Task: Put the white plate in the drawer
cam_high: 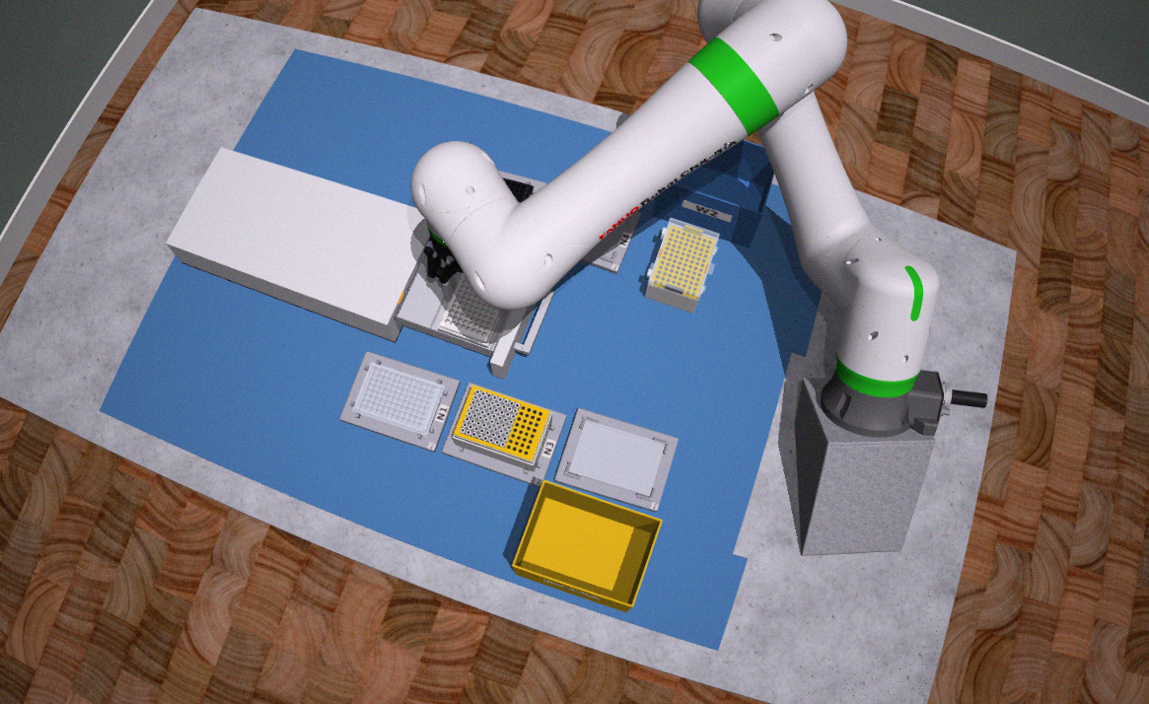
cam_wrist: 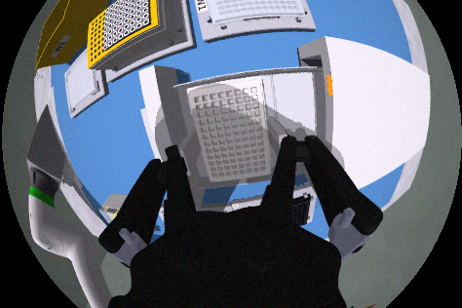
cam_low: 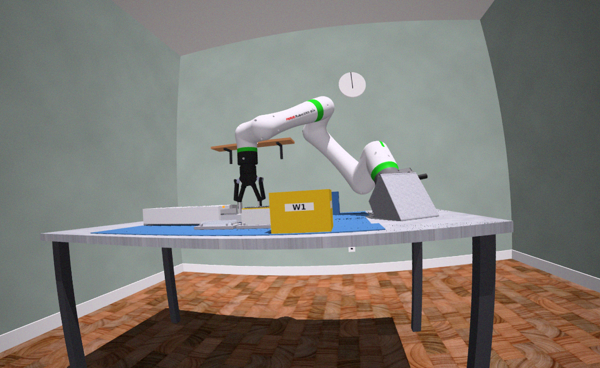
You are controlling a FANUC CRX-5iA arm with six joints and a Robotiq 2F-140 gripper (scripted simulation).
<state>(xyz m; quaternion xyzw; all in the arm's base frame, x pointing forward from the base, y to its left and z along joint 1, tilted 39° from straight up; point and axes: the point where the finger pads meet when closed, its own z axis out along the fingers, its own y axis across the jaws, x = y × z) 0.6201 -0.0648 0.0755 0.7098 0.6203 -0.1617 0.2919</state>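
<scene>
Right now the white plate is 20 mm below my hand. Round my hand: black plate 200 mm to the right, 40 mm below, 20 mm ahead; then clear plate 170 mm to the left, 90 mm ahead, 40 mm below; then yellow tip rack 190 mm to the left, 90 mm behind.
</scene>
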